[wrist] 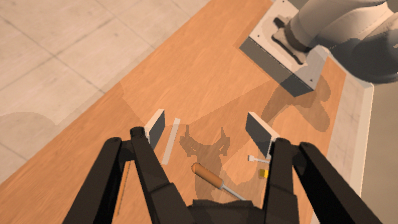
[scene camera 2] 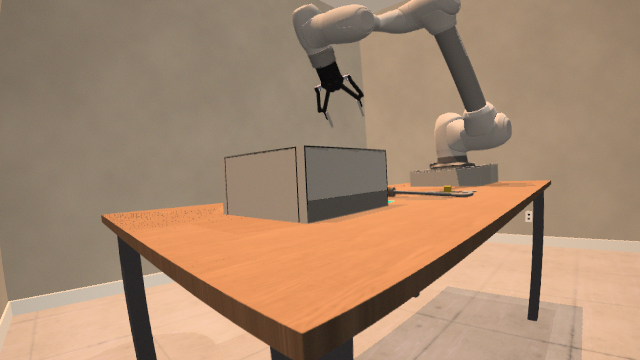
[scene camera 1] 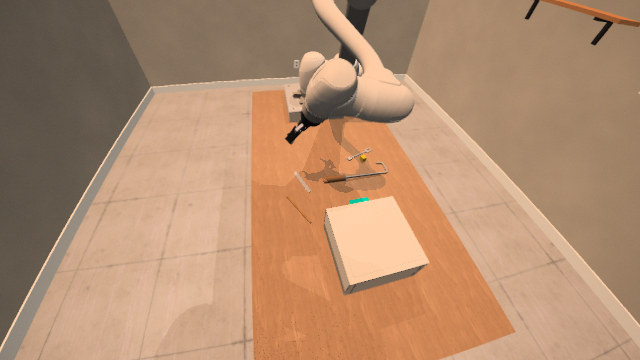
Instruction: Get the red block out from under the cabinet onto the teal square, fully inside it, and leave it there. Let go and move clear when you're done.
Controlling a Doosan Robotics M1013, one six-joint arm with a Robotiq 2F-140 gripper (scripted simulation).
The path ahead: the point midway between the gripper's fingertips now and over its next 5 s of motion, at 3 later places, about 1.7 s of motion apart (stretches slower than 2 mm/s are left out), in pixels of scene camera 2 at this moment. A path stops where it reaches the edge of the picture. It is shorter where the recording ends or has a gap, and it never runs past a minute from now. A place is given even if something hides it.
My gripper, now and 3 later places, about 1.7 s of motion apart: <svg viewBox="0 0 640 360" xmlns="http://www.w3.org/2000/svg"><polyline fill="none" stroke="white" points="347,120 373,145 374,174 375,188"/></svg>
